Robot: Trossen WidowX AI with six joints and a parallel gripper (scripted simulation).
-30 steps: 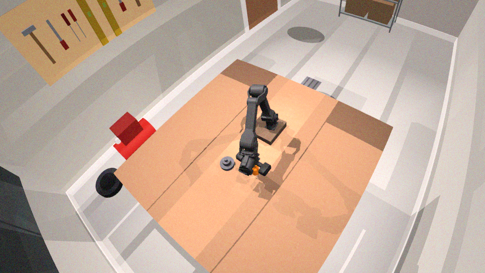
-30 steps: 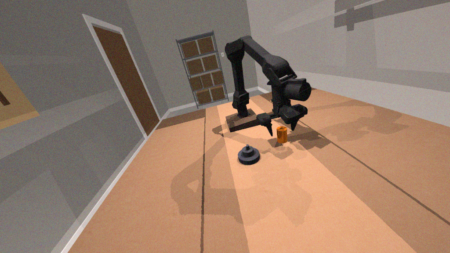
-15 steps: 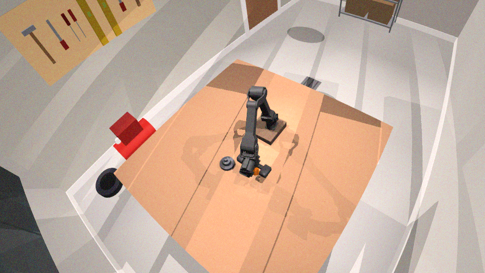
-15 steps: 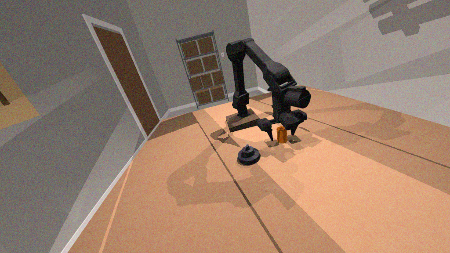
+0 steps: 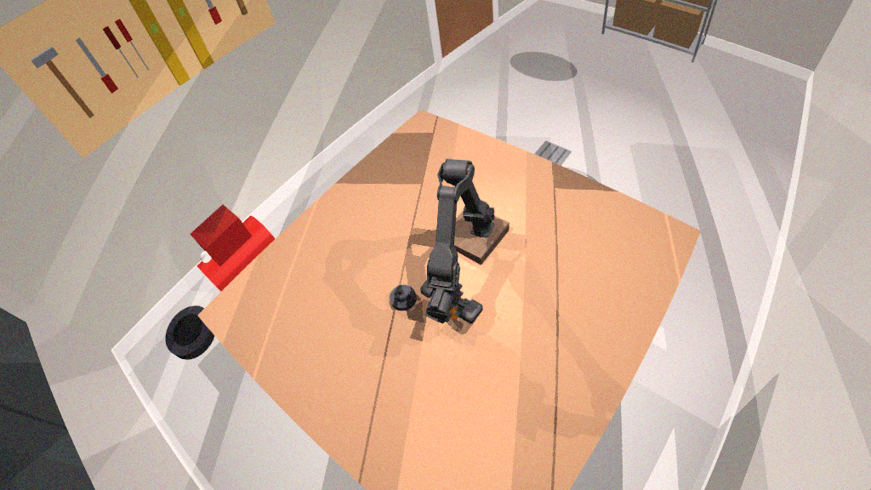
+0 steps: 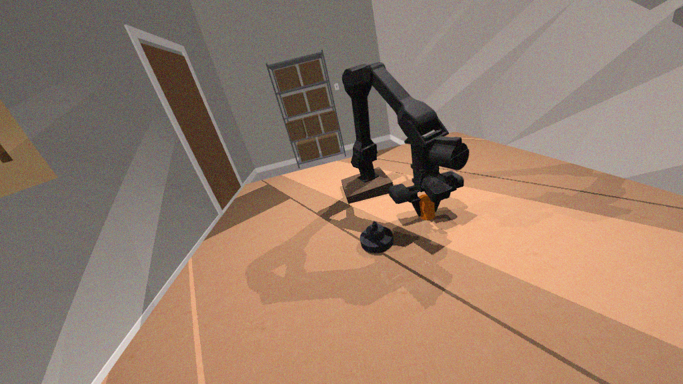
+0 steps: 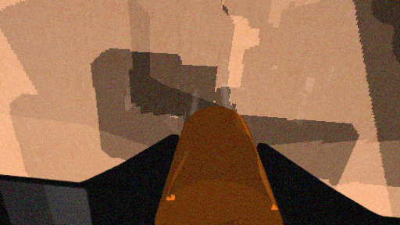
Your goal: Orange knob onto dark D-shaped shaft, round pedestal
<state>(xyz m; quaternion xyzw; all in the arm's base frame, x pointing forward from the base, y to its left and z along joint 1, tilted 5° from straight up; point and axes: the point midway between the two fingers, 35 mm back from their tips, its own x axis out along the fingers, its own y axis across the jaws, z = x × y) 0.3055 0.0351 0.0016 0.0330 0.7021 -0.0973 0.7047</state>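
Now: gripper tip 17 cm to the left of the dark round pedestal, 2 cm below it and 2 cm short of it. From my gripper tip the other things lie so: orange knob (2 cm above).
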